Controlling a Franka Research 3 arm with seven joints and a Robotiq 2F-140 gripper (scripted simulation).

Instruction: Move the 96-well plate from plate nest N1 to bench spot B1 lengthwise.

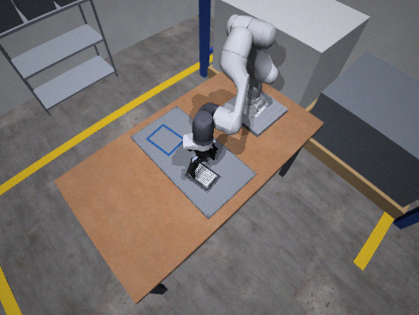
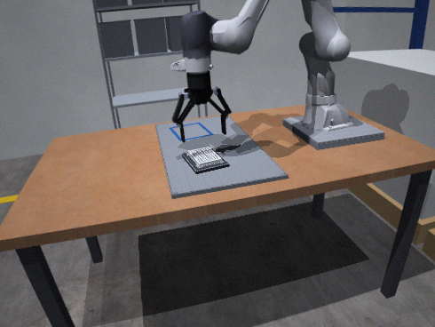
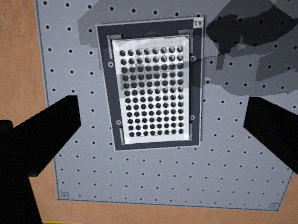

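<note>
Right now my hand is 80 mm above the white 96-well plate. The rest, counted from my hand: black plate nest (90 mm below).
</note>
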